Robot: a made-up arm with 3 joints. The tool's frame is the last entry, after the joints.
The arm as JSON. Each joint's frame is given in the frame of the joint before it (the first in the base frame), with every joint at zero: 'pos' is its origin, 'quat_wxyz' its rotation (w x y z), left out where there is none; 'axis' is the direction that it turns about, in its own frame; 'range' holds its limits. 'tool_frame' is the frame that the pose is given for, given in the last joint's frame.
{
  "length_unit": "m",
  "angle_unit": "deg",
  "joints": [
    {
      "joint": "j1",
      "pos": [
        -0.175,
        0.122,
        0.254
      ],
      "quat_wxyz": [
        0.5,
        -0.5,
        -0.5,
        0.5
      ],
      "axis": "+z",
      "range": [
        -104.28,
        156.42
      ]
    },
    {
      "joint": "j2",
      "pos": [
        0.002,
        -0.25,
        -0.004
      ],
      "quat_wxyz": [
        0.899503,
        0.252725,
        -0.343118,
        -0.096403
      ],
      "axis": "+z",
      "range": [
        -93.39,
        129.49
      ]
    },
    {
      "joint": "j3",
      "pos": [
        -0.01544,
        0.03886,
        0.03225
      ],
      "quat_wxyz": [
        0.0,
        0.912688,
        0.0,
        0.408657
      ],
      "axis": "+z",
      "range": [
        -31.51,
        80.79
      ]
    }
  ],
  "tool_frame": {
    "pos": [
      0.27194,
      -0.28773,
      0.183
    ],
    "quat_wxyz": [
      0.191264,
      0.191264,
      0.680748,
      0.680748
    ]
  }
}
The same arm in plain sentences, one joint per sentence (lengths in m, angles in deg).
The arm has three revolute joints in a row. What follows holds with every joint at zero, and every direction is one of the base frame's.
Joint 1 lies 0.175 m along -x and 0.122 m along +y and 0.254 m along +z from the base frame's origin and turns about -x, from -104.28 to 156.42 deg.
Joint 2 lies 0.004 m along +x and 0.002 m along +y and 0.25 m along +z from joint 1 and turns about the direction (-0.636799, -0.665999, 0.3885), from -93.39 to 129.49 deg.
Joint 3 lies 0.032 m along -x and 0.033 m along -y and 0.026 m along -z from joint 2 and turns about +y, from -31.51 to 80.79 deg.
The tool frame, which is the frame that the pose is given for, lies 0.382 m along -x and 0.183 m along +y and 0.104 m along -z from joint 3; its axes are the base frame's turned by roll 0, pitch 0 and yaw 0 deg (as in URDF: about the fixed x, then y, then z).

